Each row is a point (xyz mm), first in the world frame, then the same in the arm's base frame.
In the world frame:
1: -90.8 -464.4 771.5
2: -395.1 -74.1 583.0
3: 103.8 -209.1 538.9
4: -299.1 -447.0 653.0
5: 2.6 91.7 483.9
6: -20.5 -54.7 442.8
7: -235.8 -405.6 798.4
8: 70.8 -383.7 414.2
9: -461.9 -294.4 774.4
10: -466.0 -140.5 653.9
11: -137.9 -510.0 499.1
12: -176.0 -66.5 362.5
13: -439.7 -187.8 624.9
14: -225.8 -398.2 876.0
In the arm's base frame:
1: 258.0 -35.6 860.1
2: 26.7 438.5 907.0
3: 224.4 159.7 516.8
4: 54.5 50.9 954.1
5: 190.6 479.5 498.5
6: 113.1 349.6 526.2
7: 216.3 63.2 977.2
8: 66.9 10.4 511.3
9: 101.3 239.4 1117.8
10: 33.2 393.3 1018.3
11: -0.6 -50.2 753.2
12: -37.4 390.2 606.6
13: 13.1 341.8 991.6
14: 286.9 63.1 1011.6

